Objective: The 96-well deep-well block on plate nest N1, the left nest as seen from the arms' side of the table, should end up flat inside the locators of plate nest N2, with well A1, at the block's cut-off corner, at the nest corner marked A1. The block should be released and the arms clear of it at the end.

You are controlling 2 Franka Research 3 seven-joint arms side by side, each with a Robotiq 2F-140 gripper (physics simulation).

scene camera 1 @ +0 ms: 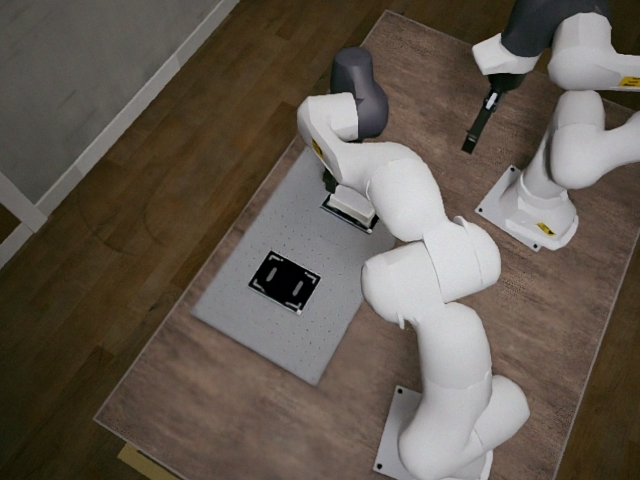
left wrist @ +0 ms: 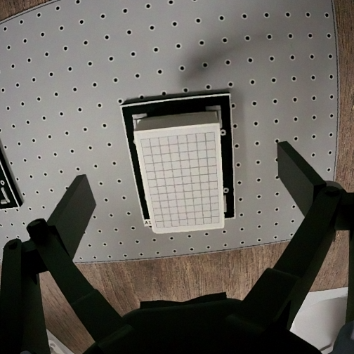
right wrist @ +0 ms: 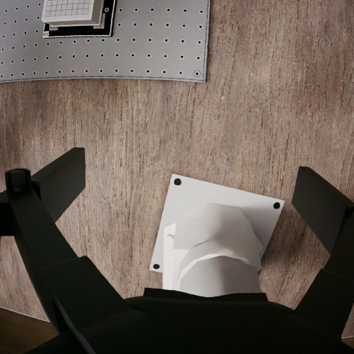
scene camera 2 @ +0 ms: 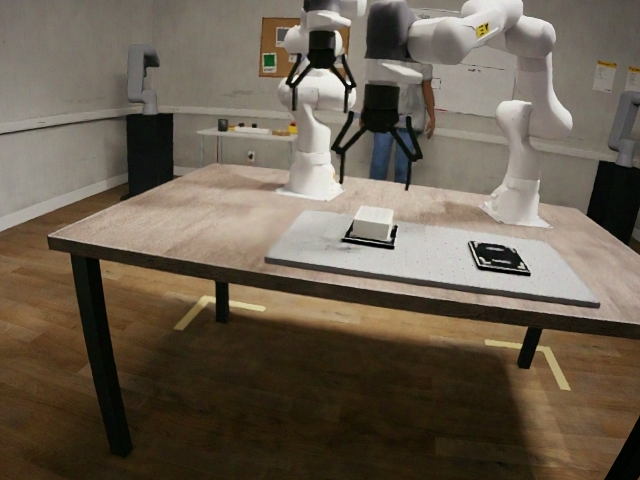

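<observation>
The white deep-well block [scene camera 1: 351, 204] [scene camera 2: 373, 222] [left wrist: 181, 180] [right wrist: 75, 7] looks level on black nest N2 [scene camera 1: 341, 218] [scene camera 2: 369, 243] [left wrist: 228, 165], within its corner locators. The nest's A1 label shows at its lower left corner in the left wrist view; the block's cut-off corner is too small to tell surely. Nest N1 [scene camera 1: 284, 283] [scene camera 2: 498, 256] [left wrist: 5, 192] is empty. My left gripper [scene camera 2: 375, 183] [left wrist: 182, 174] is open above the block, its fingers wide apart on either side and touching nothing. My right gripper [scene camera 2: 320, 109] [right wrist: 191, 176] is open and empty, high above the table, away from the nests.
Both nests stand on a grey perforated board [scene camera 1: 330, 346] [scene camera 2: 434, 268] [left wrist: 280, 65] [right wrist: 160, 45] on the wooden table [scene camera 1: 248, 413] [scene camera 2: 170, 222]. The left arm reaches over the board. The right arm's base plate [scene camera 1: 493, 198] [right wrist: 175, 200] is below the right gripper in the right wrist view.
</observation>
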